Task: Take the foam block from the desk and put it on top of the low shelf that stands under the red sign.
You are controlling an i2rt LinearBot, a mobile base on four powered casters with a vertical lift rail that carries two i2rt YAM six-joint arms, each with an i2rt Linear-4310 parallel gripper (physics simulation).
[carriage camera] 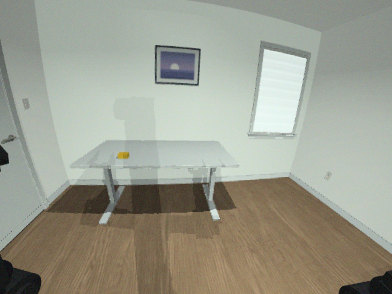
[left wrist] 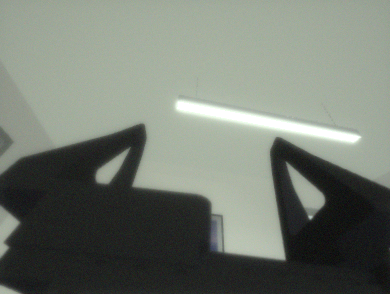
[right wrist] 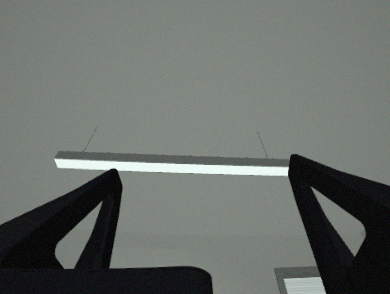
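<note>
A small yellow foam block lies on the left part of the white desk, which stands against the far wall in the carriage view. My left gripper is open and empty, pointing up toward the ceiling. My right gripper is open and empty, also pointing up toward the ceiling. Both are far from the block. The low shelf and the red sign do not show in these views.
A framed picture hangs above the desk. A window is on the far wall at the right. A door is at the left edge. The desk's legs reach down to the wooden floor. A ceiling lamp hangs overhead.
</note>
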